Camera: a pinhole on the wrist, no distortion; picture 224 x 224 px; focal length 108.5 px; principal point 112.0 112.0 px. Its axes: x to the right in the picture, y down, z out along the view. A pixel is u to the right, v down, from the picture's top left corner.
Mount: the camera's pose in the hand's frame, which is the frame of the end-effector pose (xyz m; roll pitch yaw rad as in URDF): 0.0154 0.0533 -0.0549 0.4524 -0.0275 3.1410
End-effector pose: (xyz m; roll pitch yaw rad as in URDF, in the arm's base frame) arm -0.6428 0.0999 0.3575 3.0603 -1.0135 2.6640
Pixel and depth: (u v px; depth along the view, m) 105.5 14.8 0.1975
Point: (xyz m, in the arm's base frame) -0.5339 0.3830 0.3722
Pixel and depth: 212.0 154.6 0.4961
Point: -0.7417 0.3027 -0.2585
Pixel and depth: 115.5 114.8 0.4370
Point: -0.7721 0.4610 0.1971
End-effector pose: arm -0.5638 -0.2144 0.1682 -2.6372 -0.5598 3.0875
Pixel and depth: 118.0 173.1 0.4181
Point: -0.7816 -0.3868 -0.1538
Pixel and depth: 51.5 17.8 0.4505
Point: -1.0052 0.2538 -0.0610
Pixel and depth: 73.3 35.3 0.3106
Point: -0.8172 0.0775 -0.0133
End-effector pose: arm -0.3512 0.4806 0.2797 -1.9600 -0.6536 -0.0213
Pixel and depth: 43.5 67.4 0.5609
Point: 0.3162 0.5881 0.0377
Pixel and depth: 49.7 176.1 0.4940
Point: 0.0296 0.9410 0.3129
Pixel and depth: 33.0 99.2 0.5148
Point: 0.2454 0.6850 0.1681
